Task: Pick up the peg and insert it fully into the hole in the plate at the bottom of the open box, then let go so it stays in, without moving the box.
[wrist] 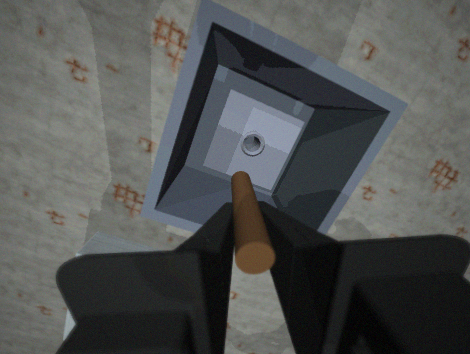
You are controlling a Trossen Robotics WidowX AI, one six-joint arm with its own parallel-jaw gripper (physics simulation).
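Frame: origin at the arm's base, x ahead, y left, z up, level; centimetres.
Seen in the pictures: gripper, fingertip midpoint: (244,209).
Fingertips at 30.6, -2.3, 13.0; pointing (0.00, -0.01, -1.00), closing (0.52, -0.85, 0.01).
Note:
A point is followed by its place in that frame, as x, y, z.
My gripper (244,209) {30.6, -2.3, 13.0} is shut on the brown round peg (250,225) {31.7, -1.6, 16.5}, which sticks out beyond the black fingertips, its far end pointing toward the box. The open blue-grey box (176,112) {32.9, 4.0, 8.4} lies ahead, rotated in the view. At its bottom is a light plate (272,132) {35.2, -4.8, 0.4} with a round, rimmed hole (253,143) near the middle. The peg's far end appears just below the hole in the view, over the near edge of the plate, apart from the hole. The fingers hide part of the box's near rim.
The box's walls (340,145) {37.3, -10.0, 4.9} surround the plate on all sides. A pale, flat-edged object (107,243) {7.9, 7.7, -3.4} shows partly behind the left finger. The grey table top (125,90) {30.3, 13.5, -5.4} has reddish marks around the box.

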